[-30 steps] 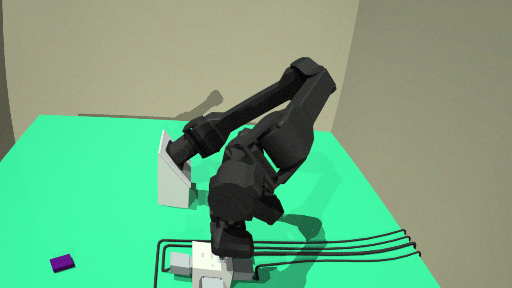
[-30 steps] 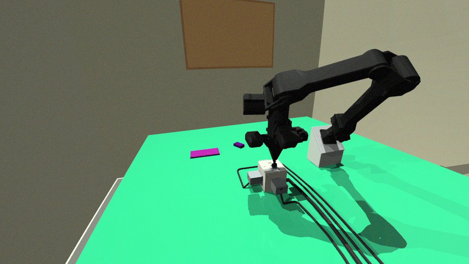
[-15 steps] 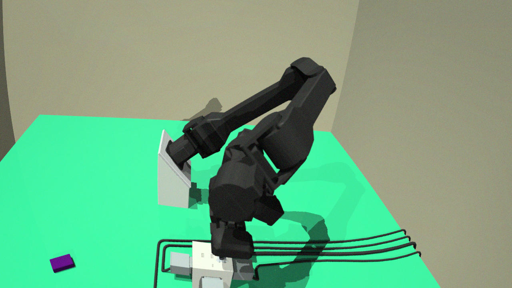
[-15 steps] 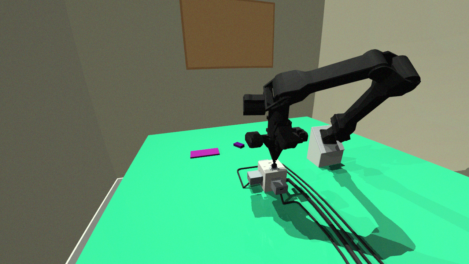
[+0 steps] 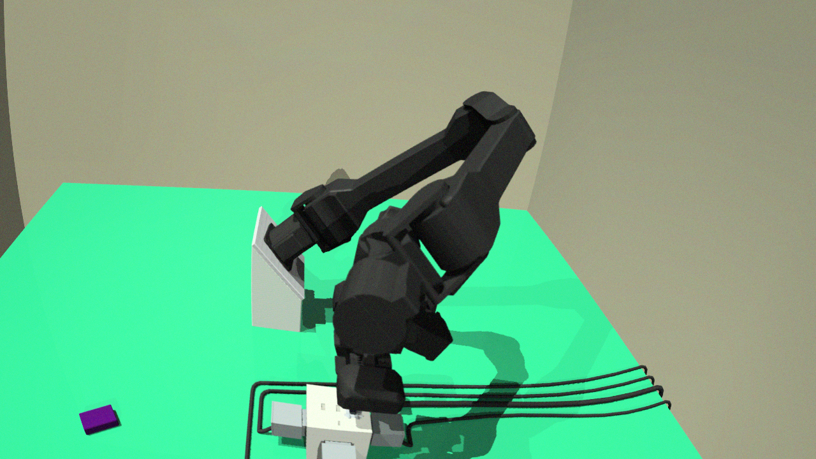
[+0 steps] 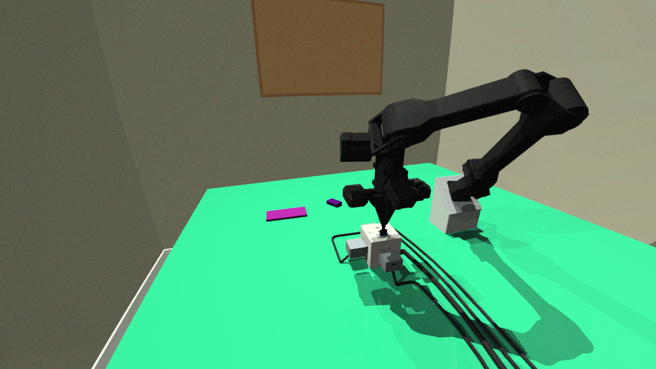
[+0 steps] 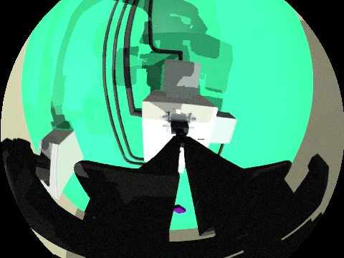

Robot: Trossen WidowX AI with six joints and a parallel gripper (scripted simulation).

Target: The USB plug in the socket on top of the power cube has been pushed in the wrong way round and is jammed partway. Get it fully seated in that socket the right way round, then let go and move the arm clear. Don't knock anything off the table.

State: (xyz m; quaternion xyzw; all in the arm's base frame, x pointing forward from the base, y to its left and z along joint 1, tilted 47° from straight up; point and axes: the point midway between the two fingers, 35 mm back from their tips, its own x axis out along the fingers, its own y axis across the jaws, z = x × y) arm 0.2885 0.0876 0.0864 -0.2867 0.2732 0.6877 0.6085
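Now: the dark USB plug 20 mm below my gripper tip. The rest, counted from my gripper tip: flat magenta slab: 300 mm to the right, 250 mm ahead, 100 mm below; USB socket: 40 mm below; purple block: 350 mm to the right, 100 mm below, 60 mm ahead.
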